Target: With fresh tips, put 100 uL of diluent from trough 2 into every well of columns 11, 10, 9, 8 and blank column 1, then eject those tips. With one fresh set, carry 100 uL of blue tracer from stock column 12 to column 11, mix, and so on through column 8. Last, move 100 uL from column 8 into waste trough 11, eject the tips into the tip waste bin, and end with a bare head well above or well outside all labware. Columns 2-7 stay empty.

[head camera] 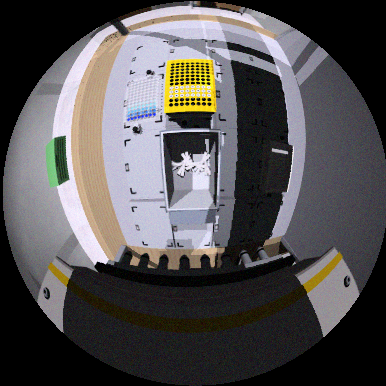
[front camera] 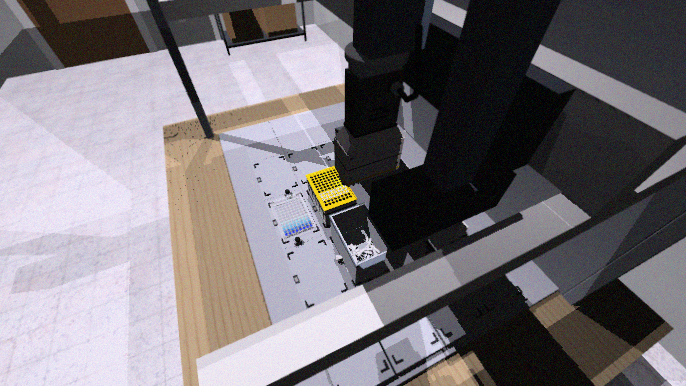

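The eight-channel head point(front camera: 370, 150) point(head camera: 190, 305) is raised high above the deck; its nozzles point(head camera: 184, 261) show as short stubs without tips. The plate point(front camera: 292, 215) point(head camera: 142, 98) has dark blue wells at its near end, fading through cyan to pale wells. The yellow tip rack point(front camera: 332, 187) point(head camera: 168, 86) holds a band of white tips between empty holes. The waste bin point(head camera: 218, 172) holds a loose pile of used tips point(front camera: 364, 250) point(head camera: 192, 162). The trough block point(head camera: 276, 167) lies in dark shadow at the right, its channels unreadable. The parked gripper's fingers cannot be made out.
Dark gantry columns point(front camera: 487, 90) and a broad pale beam point(front camera: 300, 330) cross the front view and hide part of the deck. Black posts stand at the plate's two ends. A wooden border point(front camera: 215, 260) point(head camera: 90, 150) edges the deck. A green panel point(head camera: 57, 161) shows at far left.
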